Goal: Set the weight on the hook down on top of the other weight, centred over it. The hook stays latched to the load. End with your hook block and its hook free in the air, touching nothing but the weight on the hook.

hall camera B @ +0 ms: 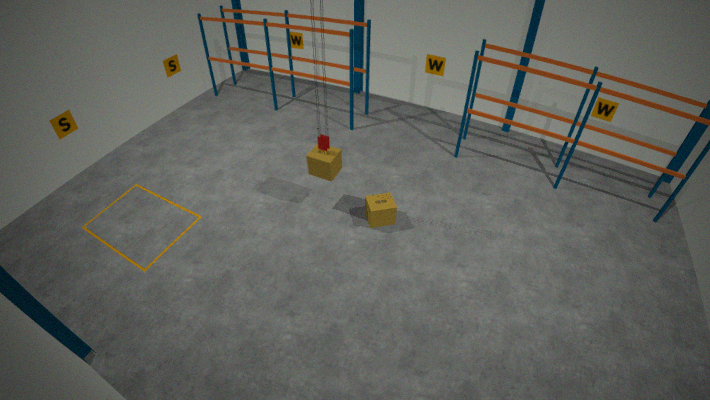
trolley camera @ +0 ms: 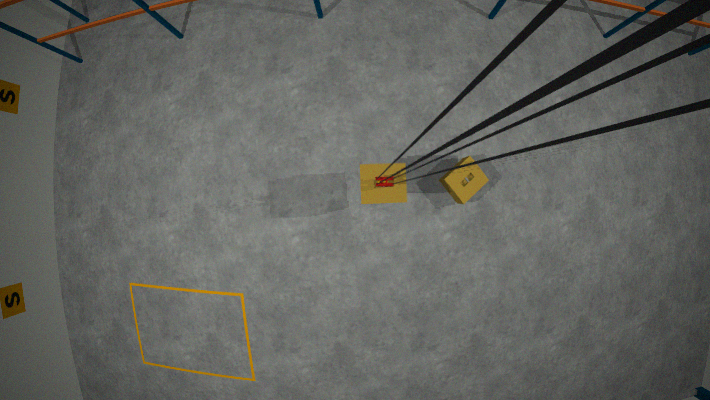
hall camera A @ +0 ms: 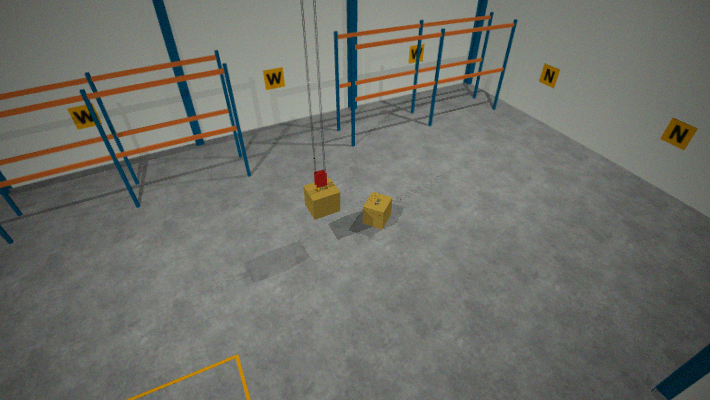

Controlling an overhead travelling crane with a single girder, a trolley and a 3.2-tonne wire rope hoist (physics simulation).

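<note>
The weight on the hook, a yellow block (hall camera A: 322, 203) (hall camera B: 324, 165) (trolley camera: 370, 195), hangs level in the air, with its shadows apart from it on the floor. My gripper, the red hook block with its hook (hall camera A: 321, 186) (hall camera B: 324, 149) (trolley camera: 384, 182), is right above its top centre and shut on it; the hook itself is too small to see clearly. The other weight, a yellow block (hall camera A: 377, 212) (hall camera B: 381, 212) (trolley camera: 462, 187), stands upright on the floor, to the right of the hanging weight in all three views, and is turned relative to it. A lifting eye shows on its top.
Blue and orange racks (hall camera A: 437, 75) (hall camera B: 354, 80) stand along the W wall, with another rack (hall camera A: 110, 145) (hall camera B: 577, 135) beside them. A yellow outlined rectangle (hall camera A: 185, 377) (hall camera B: 114, 249) (trolley camera: 187, 289) is marked on the floor. Ropes cross the upper right of the trolley view, partly over the standing weight.
</note>
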